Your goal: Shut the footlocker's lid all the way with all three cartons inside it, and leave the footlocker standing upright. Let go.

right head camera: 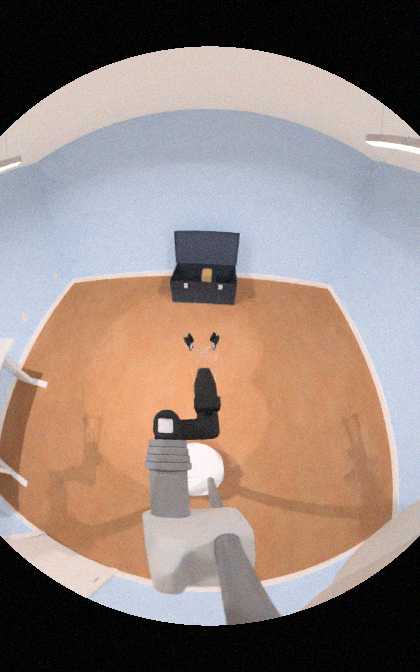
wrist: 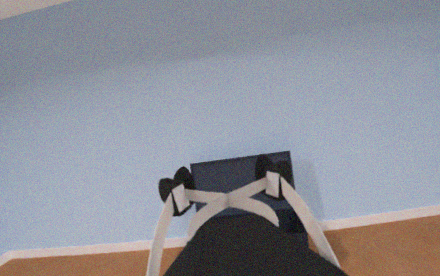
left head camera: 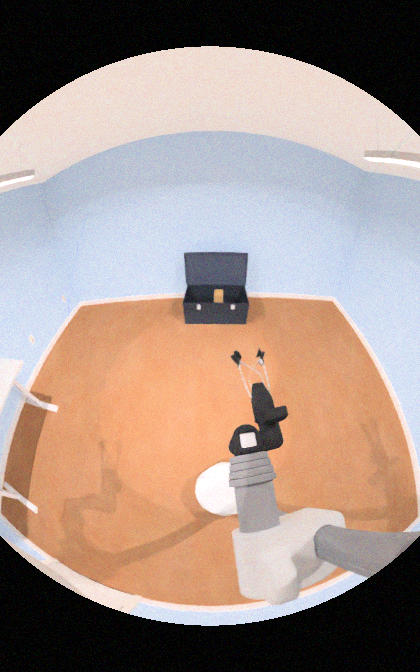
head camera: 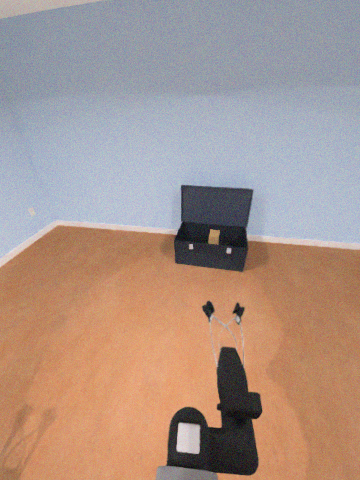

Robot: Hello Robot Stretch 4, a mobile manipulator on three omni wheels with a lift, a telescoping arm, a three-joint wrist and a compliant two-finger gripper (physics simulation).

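Note:
The dark navy footlocker point(head camera: 210, 256) point(left head camera: 215, 313) point(right head camera: 203, 292) stands upright on the floor against the far wall. Its lid point(head camera: 216, 206) point(left head camera: 216, 269) point(right head camera: 206, 247) point(wrist: 225, 175) is raised wide open, leaning back toward the wall. One tan carton point(head camera: 214, 236) point(left head camera: 218, 295) point(right head camera: 206, 275) shows inside, right of the middle; other cartons cannot be made out in the dark interior. My gripper point(head camera: 223, 310) point(left head camera: 248, 356) point(right head camera: 201, 341) point(wrist: 224, 176) is open and empty, pointing toward the footlocker, well in front of it and apart from it. In the wrist view the gripper hides part of the footlocker.
A white table point(left head camera: 7, 380) point(right head camera: 4, 355) stands along the left wall, its feet reaching out over the floor. The blue far wall point(head camera: 125, 165) rises close behind the footlocker. My round white base point(left head camera: 215, 490) point(right head camera: 207, 467) is below the arm.

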